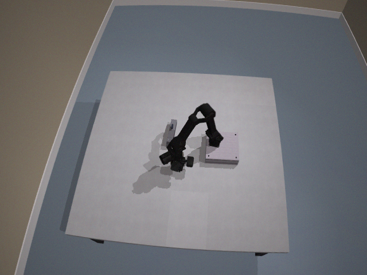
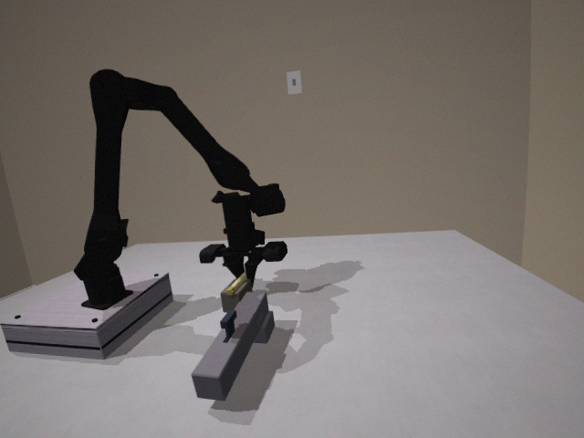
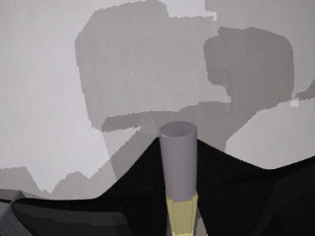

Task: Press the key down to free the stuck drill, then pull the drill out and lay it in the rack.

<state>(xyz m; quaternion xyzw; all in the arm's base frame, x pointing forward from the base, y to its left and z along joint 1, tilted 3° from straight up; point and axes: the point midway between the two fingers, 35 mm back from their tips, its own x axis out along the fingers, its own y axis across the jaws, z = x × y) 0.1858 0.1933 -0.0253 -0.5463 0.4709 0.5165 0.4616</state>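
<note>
The rack lies 50 mm to the right of my gripper tip and 10 mm above it. Also, from my gripper tip: dark blue drill (230 mm to the right, 100 mm ahead, 40 mm above); then grey housing block (210 mm to the right, 100 mm ahead, 20 mm above).
</note>
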